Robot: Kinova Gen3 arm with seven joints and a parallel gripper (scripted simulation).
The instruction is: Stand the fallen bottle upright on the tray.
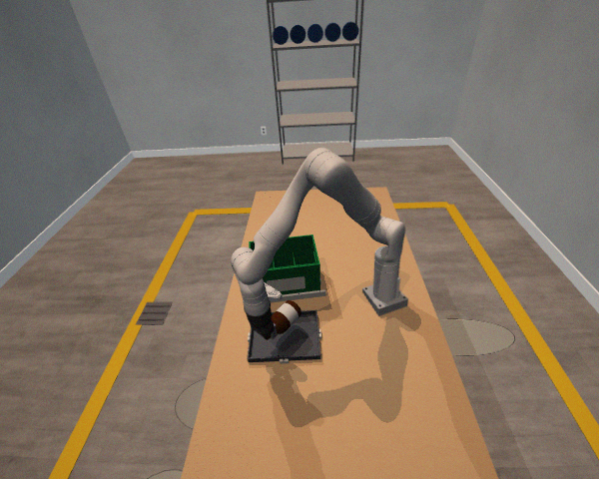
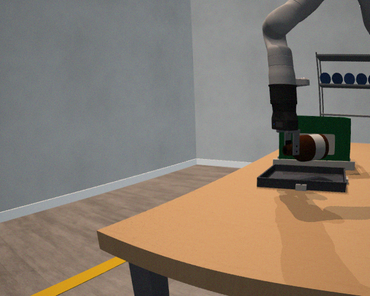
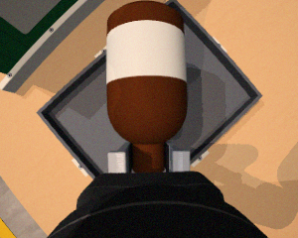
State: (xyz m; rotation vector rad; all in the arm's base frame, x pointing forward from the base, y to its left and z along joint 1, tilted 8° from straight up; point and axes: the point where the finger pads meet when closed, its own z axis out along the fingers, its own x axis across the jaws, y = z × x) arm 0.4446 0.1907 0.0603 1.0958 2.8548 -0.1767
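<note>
The brown bottle lies 3 cm behind my hand, 4 cm to the right of it and 1 cm below it. The rest, counted from my hand: green crate (5 cm behind, 31 cm to the right, 1 cm below); then dark tray (4 cm behind, 4 cm to the right, 9 cm below).
</note>
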